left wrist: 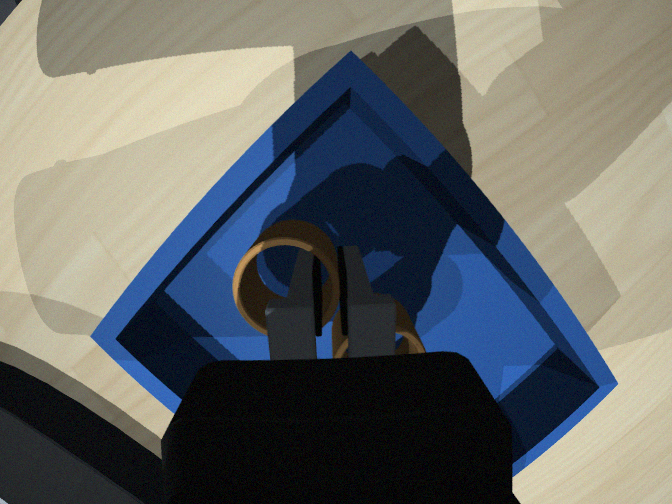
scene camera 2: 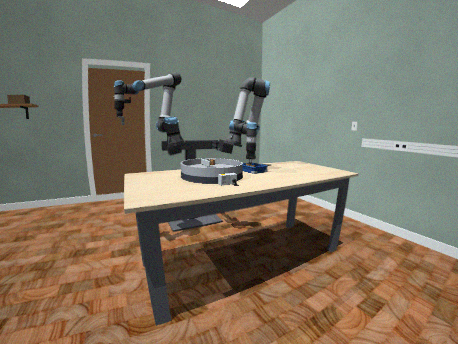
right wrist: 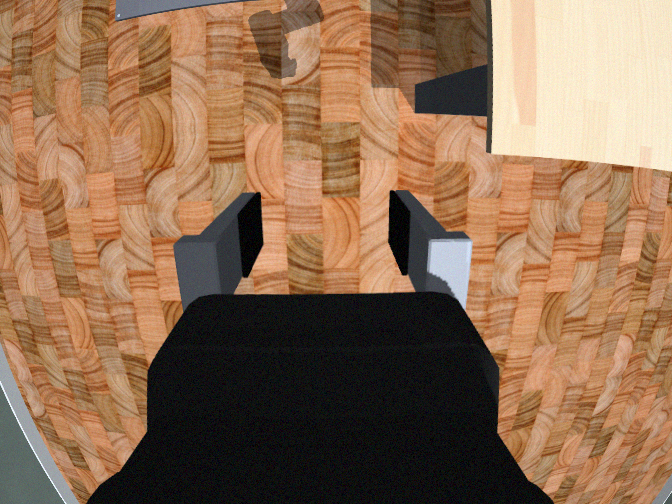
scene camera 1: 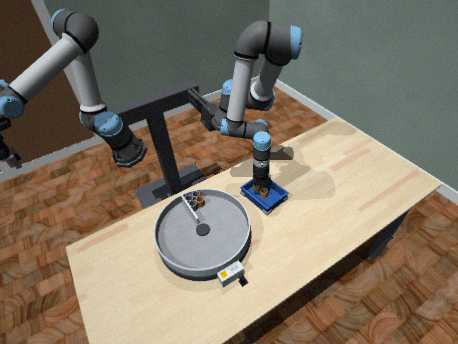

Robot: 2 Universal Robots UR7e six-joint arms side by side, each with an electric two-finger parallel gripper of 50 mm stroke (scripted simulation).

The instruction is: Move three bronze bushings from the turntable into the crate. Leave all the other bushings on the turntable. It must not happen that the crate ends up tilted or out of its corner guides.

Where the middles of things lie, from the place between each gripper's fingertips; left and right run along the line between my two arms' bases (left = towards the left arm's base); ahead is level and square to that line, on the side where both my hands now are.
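The blue crate (scene camera 1: 275, 193) has my left gripper 40 mm short of it and 20 mm above it. There's a turntable (scene camera 1: 222, 230) too, and that's 360 mm to the right of my left hand, 130 mm ahead of it and 10 mm above it. Going by its middle, the turntable is nearer to my left gripper than to my right hand.
From my right hand, the turntable is 63 cm to the left, 44 cm ahead and 33 cm below. The blue crate is 99 cm to the left of my right hand, 35 cm ahead of it and 35 cm below it. Of the things named here, going by their middles, it's the turntable that is the nearest to my right hand.
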